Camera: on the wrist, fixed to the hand. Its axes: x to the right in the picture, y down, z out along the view.
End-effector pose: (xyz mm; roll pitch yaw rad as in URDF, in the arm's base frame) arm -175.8 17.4 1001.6 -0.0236 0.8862 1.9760
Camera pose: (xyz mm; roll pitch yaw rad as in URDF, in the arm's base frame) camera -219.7 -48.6 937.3 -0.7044 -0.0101 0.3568
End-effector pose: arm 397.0 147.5 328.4 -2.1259 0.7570 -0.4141
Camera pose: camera 360.3 57.0 298.8 -1.8737 -0.7258 0.2816
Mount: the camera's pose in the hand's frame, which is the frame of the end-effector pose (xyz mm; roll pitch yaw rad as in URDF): 22.4 68.1 -72.6 0.1800 0.0547 -1.6093
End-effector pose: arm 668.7 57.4 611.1 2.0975 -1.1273 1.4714
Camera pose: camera 632.7 -15.9 672.3 2.0121 0.4039 2.1110
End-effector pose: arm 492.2 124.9 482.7 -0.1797 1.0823 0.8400
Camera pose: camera 409.7 113.8 423.7 -0.9021 -0.0925 -0.6383
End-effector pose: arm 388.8 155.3 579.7 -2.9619 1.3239 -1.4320
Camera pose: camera 318.3 81.9 572.5 -1.6298 -0.0941 -0.0796
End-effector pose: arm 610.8 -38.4 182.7 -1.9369 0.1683 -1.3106
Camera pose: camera 525.8 -77.4 141.9 -2.5494 -1.2352 -0.1175
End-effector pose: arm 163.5 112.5 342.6 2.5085 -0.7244 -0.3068
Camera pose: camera 113.5 115.8 431.5 2.5231 0.4495 0.8850
